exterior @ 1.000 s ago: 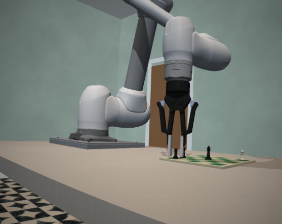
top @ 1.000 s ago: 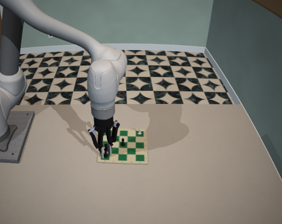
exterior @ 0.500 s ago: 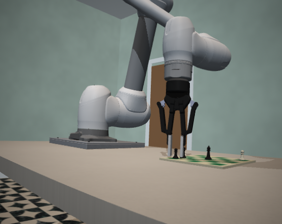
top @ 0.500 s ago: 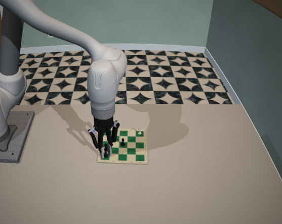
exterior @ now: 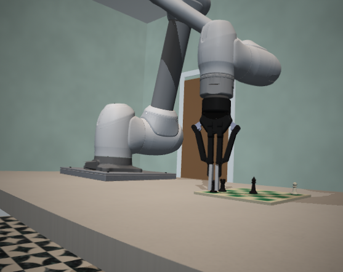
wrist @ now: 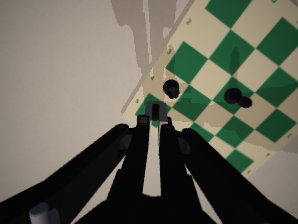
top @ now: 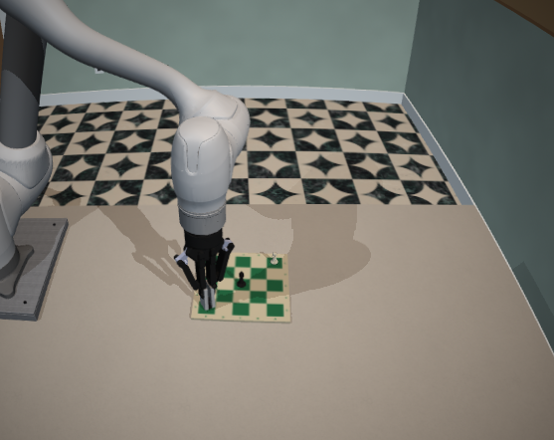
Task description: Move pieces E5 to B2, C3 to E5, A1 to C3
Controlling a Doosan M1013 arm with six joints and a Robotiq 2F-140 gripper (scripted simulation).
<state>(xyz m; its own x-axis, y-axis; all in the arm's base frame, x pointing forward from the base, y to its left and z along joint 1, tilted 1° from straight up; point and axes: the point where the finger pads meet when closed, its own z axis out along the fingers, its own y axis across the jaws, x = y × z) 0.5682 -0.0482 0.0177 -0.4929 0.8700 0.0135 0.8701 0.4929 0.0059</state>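
Right now the white pawn is 150 mm to the left of my hand, 150 mm ahead of it and 30 mm below it. Also, from my hand: black pawn: 30 mm below; then cream chessboard: 70 mm to the left, 70 mm ahead, 40 mm below.
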